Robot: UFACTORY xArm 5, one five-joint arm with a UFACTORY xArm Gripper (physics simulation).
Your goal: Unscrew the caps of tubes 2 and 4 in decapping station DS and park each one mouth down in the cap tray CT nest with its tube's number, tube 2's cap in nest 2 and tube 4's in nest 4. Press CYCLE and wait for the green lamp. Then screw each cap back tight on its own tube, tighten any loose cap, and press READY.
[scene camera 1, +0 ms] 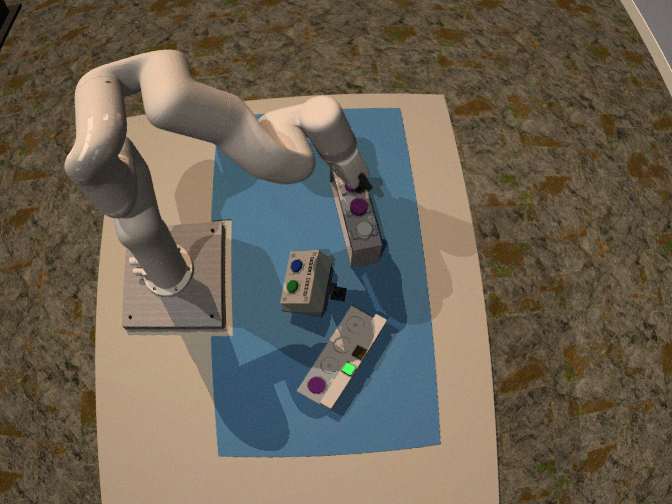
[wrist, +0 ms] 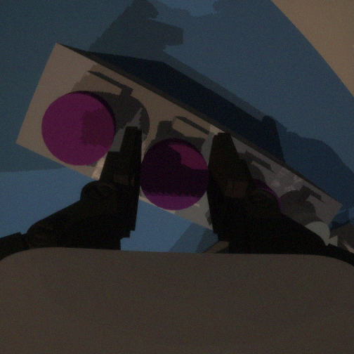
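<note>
My gripper (scene camera 1: 360, 184) (wrist: 175, 155) is shut on the purple cap of tube 2 (scene camera 1: 349, 187) (wrist: 174, 185), at its place in the decapping station (scene camera 1: 365, 253) (wrist: 47, 82). Tube 1's purple cap (wrist: 78, 128) is beside the left finger in the wrist view. Tube 3's purple cap (scene camera 1: 358, 206) (wrist: 270, 192) is partly behind the right finger there. Tube 4 (scene camera 1: 364, 229) (wrist: 319, 230) is pale, with no purple cap on it. A purple cap (scene camera 1: 316, 385) sits in the end nest of the cap tray (scene camera 1: 336, 387). The green lamp (scene camera 1: 348, 368) is lit. Thread tightness cannot be seen.
A button box (scene camera 1: 301, 300) with a blue button (scene camera 1: 296, 265) and a green button (scene camera 1: 292, 285) stands between the arm base (scene camera 1: 211, 271) and the station. A small black block (scene camera 1: 338, 293) is at its right side. A dark square (scene camera 1: 358, 352) is beside the green lamp.
</note>
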